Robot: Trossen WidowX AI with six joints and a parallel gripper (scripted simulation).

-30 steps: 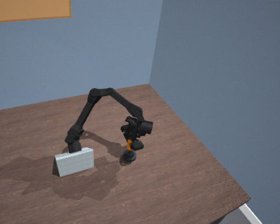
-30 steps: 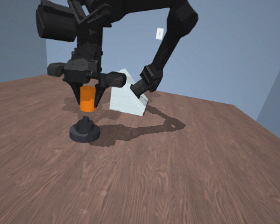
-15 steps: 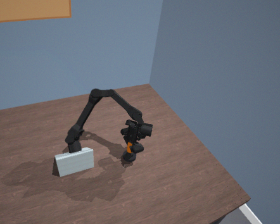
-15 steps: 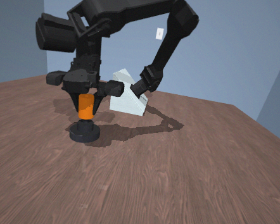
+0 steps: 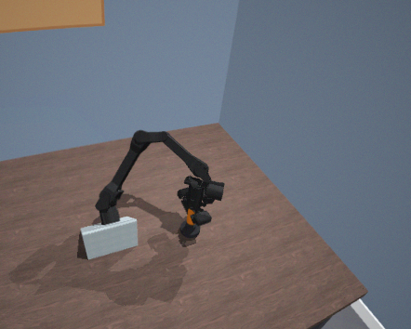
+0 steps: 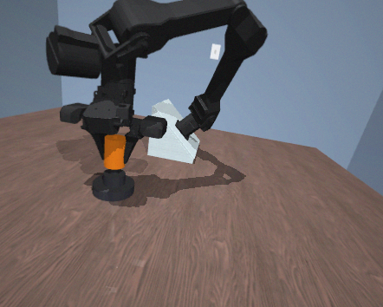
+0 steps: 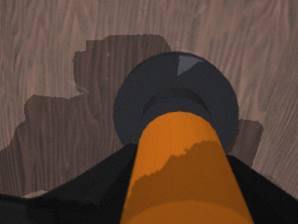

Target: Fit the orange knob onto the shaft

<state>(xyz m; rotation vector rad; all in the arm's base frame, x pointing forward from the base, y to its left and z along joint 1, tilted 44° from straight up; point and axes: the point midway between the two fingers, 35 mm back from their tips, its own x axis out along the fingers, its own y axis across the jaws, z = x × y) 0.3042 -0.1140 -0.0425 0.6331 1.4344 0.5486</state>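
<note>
The orange knob is 2 cm above my gripper tip. Round my gripper tip: dark round pedestal: 4 cm below.
</note>
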